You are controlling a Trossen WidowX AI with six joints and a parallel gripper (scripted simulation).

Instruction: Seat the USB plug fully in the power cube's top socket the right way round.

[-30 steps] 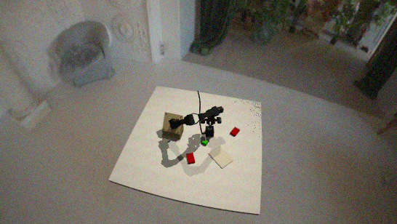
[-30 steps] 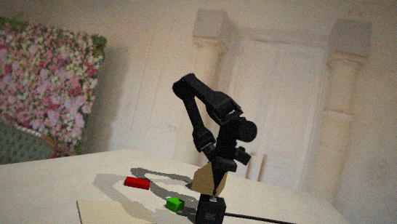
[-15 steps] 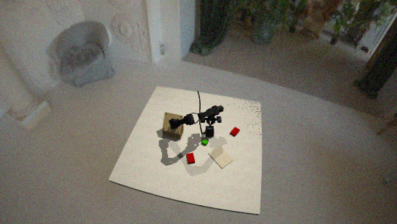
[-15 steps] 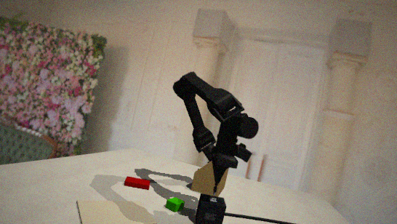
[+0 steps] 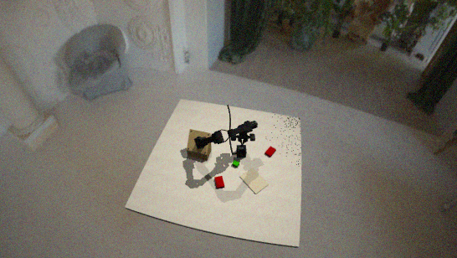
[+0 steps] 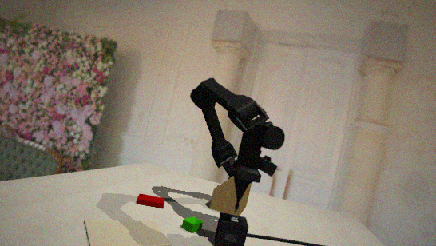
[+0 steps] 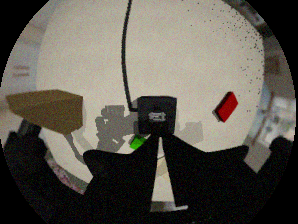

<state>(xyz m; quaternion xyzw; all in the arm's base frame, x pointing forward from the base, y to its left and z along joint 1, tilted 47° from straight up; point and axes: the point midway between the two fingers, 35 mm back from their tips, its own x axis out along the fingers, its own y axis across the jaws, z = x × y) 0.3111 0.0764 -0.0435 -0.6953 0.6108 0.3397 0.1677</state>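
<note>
The dark USB plug lies 2 cm below my gripper tip. The rest, counted from my gripper tip: flat beige plate (23 cm to the right, 16 cm ahead, 13 cm below); then green block (12 cm to the right, 12 cm below, 2 cm behind).
</note>
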